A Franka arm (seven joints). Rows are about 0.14 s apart.
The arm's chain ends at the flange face. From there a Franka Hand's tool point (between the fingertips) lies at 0.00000 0.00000 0.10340 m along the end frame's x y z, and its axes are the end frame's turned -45 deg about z.
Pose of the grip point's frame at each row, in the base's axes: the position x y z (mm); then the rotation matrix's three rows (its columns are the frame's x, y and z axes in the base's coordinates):
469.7, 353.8, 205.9; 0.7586, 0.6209, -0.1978; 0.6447, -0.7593, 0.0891; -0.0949, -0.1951, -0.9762
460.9, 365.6, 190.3; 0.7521, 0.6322, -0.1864; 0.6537, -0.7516, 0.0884; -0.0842, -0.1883, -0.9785
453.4, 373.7, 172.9; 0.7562, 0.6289, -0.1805; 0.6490, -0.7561, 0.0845; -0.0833, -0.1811, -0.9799
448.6, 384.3, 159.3; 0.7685, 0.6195, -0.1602; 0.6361, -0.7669, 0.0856; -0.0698, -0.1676, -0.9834
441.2, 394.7, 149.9; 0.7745, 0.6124, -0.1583; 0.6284, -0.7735, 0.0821; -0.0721, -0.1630, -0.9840
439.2, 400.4, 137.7; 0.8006, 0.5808, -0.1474; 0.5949, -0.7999, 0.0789; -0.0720, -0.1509, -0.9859
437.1, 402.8, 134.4; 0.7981, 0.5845, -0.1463; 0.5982, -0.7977, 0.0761; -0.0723, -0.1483, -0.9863
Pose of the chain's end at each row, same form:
490.2, 344.6, 306.8; 0.9755, -0.0974, -0.1978; -0.0810, -0.9928, 0.0891; -0.2051, -0.0709, -0.9762
480.2, 356.5, 291.5; 0.9788, -0.0848, -0.1864; -0.0692, -0.9937, 0.0884; -0.1927, -0.0736, -0.9785
472.1, 365.0, 274.2; 0.9794, -0.0900, -0.1805; -0.0757, -0.9936, 0.0845; -0.1870, -0.0692, -0.9799
465.2, 375.4, 261.0; 0.9815, -0.1054, -0.1602; -0.0925, -0.9921, 0.0856; -0.1679, -0.0692, -0.9834
457.6, 386.2, 251.6; 0.9807, -0.1146, -0.1583; -0.1026, -0.9913, 0.0821; -0.1662, -0.0643, -0.9840
454.4, 392.2, 239.6; 0.9768, -0.1554, -0.1474; -0.1450, -0.9863, 0.0789; -0.1576, -0.0558, -0.9859
452.2, 394.9, 236.4; 0.9776, -0.1510, -0.1463; -0.1411, -0.9871, 0.0761; -0.1560, -0.0537, -0.9863

